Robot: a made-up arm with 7 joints. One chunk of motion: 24 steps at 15 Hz.
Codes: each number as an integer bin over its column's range. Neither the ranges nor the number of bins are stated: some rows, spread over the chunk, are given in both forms.
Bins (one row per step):
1: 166 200 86 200 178 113 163
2: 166 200 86 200 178 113 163
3: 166 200 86 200 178 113 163
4: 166 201 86 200 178 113 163
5: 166 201 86 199 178 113 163
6: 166 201 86 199 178 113 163
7: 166 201 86 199 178 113 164
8: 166 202 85 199 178 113 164
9: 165 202 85 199 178 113 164
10: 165 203 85 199 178 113 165
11: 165 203 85 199 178 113 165
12: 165 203 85 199 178 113 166
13: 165 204 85 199 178 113 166
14: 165 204 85 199 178 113 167
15: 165 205 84 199 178 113 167
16: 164 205 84 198 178 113 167
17: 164 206 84 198 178 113 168
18: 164 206 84 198 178 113 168
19: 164 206 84 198 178 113 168
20: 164 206 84 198 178 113 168
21: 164 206 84 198 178 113 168
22: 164 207 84 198 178 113 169
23: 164 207 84 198 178 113 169
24: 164 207 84 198 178 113 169
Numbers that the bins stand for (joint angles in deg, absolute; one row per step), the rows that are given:
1: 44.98 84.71 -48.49 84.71 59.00 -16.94 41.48
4: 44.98 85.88 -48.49 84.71 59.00 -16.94 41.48
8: 44.98 87.05 -49.66 83.54 59.00 -16.94 42.65
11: 43.81 88.21 -49.66 83.54 59.00 -16.94 43.81
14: 43.81 89.38 -49.66 83.54 59.00 -16.94 46.15
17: 42.65 91.72 -50.83 82.37 59.00 -16.94 47.32
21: 42.65 91.72 -50.83 82.37 59.00 -16.94 47.32
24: 42.65 92.89 -50.83 82.37 59.00 -16.94 48.49
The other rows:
2: 44.98 84.71 -48.49 84.71 59.00 -16.94 41.48
3: 44.98 84.71 -48.49 84.71 59.00 -16.94 41.48
5: 44.98 85.88 -48.49 83.54 59.00 -16.94 41.48
6: 44.98 85.88 -48.49 83.54 59.00 -16.94 41.48
7: 44.98 85.88 -48.49 83.54 59.00 -16.94 42.65
9: 43.81 87.05 -49.66 83.54 59.00 -16.94 42.65
10: 43.81 88.21 -49.66 83.54 59.00 -16.94 43.81
12: 43.81 88.21 -49.66 83.54 59.00 -16.94 44.98
13: 43.81 89.38 -49.66 83.54 59.00 -16.94 44.98
15: 43.81 90.55 -50.83 83.54 59.00 -16.94 46.15
16: 42.65 90.55 -50.83 82.37 59.00 -16.94 46.15
18: 42.65 91.72 -50.83 82.37 59.00 -16.94 47.32
19: 42.65 91.72 -50.83 82.37 59.00 -16.94 47.32
20: 42.65 91.72 -50.83 82.37 59.00 -16.94 47.32
22: 42.65 92.89 -50.83 82.37 59.00 -16.94 48.49
23: 42.65 92.89 -50.83 82.37 59.00 -16.94 48.49

